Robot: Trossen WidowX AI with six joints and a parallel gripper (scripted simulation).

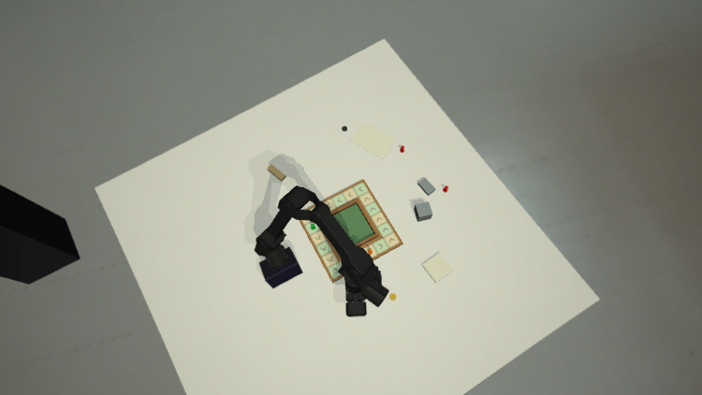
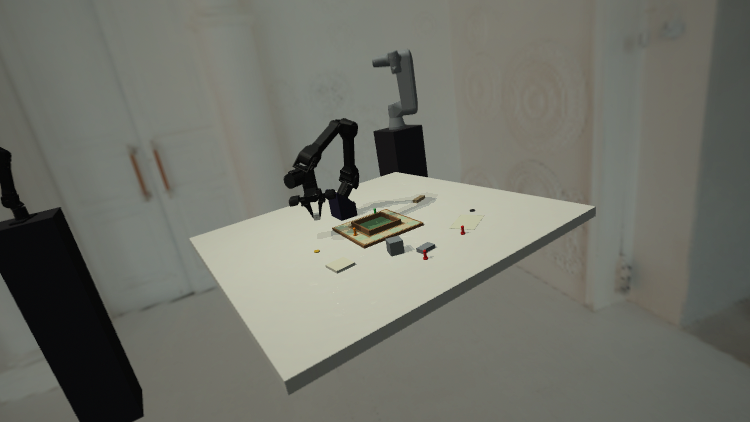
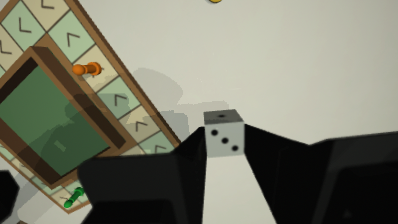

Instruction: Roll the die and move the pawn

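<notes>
The orange pawn lies 12 cm ahead of my gripper tip, 10 cm to the left of it and 7 cm below it. The rest, counted from my gripper tip: yellow disc 11 cm ahead, 7 cm to the right, 10 cm below; green tray 10 cm ahead, 22 cm to the left, 9 cm below; white die right at my gripper tip.
</notes>
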